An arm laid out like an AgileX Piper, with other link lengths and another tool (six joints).
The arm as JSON. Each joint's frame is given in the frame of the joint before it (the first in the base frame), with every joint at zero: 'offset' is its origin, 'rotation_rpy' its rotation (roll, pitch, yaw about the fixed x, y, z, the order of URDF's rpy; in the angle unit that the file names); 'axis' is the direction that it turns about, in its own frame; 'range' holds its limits. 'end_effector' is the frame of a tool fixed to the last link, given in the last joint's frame.
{
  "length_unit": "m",
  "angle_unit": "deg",
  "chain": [
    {
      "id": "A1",
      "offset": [
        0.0,
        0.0,
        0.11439
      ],
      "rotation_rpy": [
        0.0,
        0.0,
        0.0
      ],
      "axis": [
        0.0,
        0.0,
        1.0
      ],
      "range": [
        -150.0,
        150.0
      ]
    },
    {
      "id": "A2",
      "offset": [
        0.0,
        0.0,
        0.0
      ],
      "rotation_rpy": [
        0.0,
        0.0,
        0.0
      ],
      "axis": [
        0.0,
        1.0,
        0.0
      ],
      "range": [
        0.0,
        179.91
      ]
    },
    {
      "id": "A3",
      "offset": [
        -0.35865,
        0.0,
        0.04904
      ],
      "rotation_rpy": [
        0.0,
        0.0,
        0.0
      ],
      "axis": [
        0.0,
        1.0,
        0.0
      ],
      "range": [
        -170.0,
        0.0
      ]
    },
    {
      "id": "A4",
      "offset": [
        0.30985,
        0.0,
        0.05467
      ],
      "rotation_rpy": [
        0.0,
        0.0,
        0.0
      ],
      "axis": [
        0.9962,
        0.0,
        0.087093
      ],
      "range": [
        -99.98,
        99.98
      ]
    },
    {
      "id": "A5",
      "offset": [
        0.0,
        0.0,
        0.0
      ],
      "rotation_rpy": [
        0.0,
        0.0,
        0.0
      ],
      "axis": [
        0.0,
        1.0,
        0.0
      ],
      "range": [
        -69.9,
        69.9
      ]
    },
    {
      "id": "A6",
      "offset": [
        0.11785,
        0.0,
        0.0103
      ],
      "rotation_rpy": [
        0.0,
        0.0,
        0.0
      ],
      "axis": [
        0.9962,
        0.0,
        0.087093
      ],
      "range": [
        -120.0,
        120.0
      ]
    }
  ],
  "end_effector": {
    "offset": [
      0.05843,
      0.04,
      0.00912
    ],
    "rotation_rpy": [
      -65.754,
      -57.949,
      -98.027
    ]
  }
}
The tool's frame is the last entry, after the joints.
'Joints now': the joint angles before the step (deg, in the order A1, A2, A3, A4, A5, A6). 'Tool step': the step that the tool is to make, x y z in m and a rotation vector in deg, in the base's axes. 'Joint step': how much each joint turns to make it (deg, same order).
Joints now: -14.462 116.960 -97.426 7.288 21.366 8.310
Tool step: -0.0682 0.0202 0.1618 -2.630 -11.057 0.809
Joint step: 0.001 -15.654 0.013 0.694 4.349 -0.627
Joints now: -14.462 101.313 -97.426 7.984 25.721 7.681
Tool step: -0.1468 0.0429 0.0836 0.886 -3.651 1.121
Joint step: -0.006 -23.228 13.299 1.713 6.679 0.193
